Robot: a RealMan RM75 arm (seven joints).
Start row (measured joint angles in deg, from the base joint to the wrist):
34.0, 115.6, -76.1, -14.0, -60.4, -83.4, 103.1
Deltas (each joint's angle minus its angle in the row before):
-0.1, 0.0, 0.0, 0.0, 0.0, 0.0, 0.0
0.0, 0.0, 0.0, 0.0, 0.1, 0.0, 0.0
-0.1, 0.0, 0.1, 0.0, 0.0, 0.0, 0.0
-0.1, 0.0, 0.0, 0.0, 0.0, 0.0, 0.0
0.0, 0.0, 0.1, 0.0, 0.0, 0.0, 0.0
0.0, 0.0, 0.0, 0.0, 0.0, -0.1, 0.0
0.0, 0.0, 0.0, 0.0, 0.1, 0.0, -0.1
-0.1, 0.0, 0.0, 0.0, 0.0, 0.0, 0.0
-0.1, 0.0, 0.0, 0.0, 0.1, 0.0, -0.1
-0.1, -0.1, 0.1, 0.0, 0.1, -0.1, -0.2
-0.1, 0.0, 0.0, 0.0, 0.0, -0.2, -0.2
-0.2, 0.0, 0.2, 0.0, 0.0, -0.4, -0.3
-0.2, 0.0, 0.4, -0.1, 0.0, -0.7, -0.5
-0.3, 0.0, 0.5, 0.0, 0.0, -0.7, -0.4
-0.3, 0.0, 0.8, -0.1, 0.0, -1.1, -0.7
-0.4, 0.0, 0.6, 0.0, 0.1, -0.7, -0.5
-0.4, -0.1, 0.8, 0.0, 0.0, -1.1, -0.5
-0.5, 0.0, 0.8, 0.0, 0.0, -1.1, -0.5
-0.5, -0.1, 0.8, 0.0, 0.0, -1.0, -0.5
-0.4, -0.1, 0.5, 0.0, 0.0, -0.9, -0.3
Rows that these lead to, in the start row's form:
33.9, 115.6, -76.1, -14.0, -60.4, -83.4, 103.1
33.9, 115.6, -76.1, -14.0, -60.3, -83.4, 103.1
33.8, 115.6, -76.0, -14.0, -60.3, -83.4, 103.1
33.7, 115.6, -76.0, -14.0, -60.3, -83.4, 103.1
33.7, 115.6, -75.9, -14.0, -60.3, -83.4, 103.1
33.7, 115.6, -75.9, -14.0, -60.3, -83.5, 103.1
33.7, 115.6, -75.9, -14.0, -60.2, -83.5, 103.0
33.6, 115.6, -75.9, -14.0, -60.2, -83.5, 103.0
33.5, 115.6, -75.9, -14.0, -60.1, -83.5, 102.9
33.4, 115.5, -75.8, -14.0, -60.0, -83.6, 102.7
33.3, 115.5, -75.8, -14.0, -60.0, -83.8, 102.5
33.1, 115.5, -75.6, -14.0, -60.0, -84.2, 102.2
32.9, 115.5, -75.2, -14.1, -60.0, -84.9, 101.7
32.6, 115.5, -74.7, -14.1, -60.0, -85.6, 101.3
32.3, 115.5, -73.9, -14.2, -60.0, -86.7, 100.6
31.9, 115.5, -73.3, -14.2, -59.9, -87.4, 100.1
31.5, 115.4, -72.5, -14.2, -59.9, -88.5, 99.6
31.0, 115.4, -71.7, -14.2, -59.9, -89.6, 99.1
30.5, 115.3, -70.9, -14.2, -59.9, -90.6, 98.6
30.1, 115.2, -70.4, -14.2, -59.9, -91.5, 98.3

